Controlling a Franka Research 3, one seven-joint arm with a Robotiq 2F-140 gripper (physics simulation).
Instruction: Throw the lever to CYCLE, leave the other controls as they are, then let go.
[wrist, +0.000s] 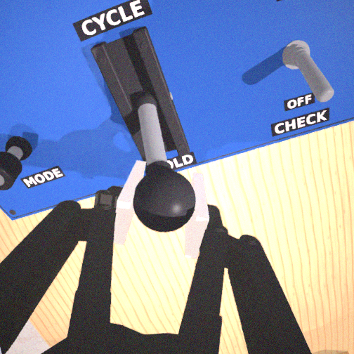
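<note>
The lever has a grey shaft (152, 132) and a big black ball knob (164, 192). It rises from a dark slotted guide (104, 62) on the blue panel and leans toward the lower label (181, 161), of which "OLD" shows. The CYCLE label (112, 19) is at the guide's other end. My gripper (166, 183) has its two pale pads on either side of the ball knob, against its sides, and is shut on it. The knob hides part of the pads' inner faces.
A grey toggle (315, 75) at the upper right leans toward OFF, above the CHECK label (300, 122). A black knob (10, 162) stands at the left edge by the MODE label (44, 177). The blue panel's (225, 110) lower edge borders the pale wooden surface (290, 200).
</note>
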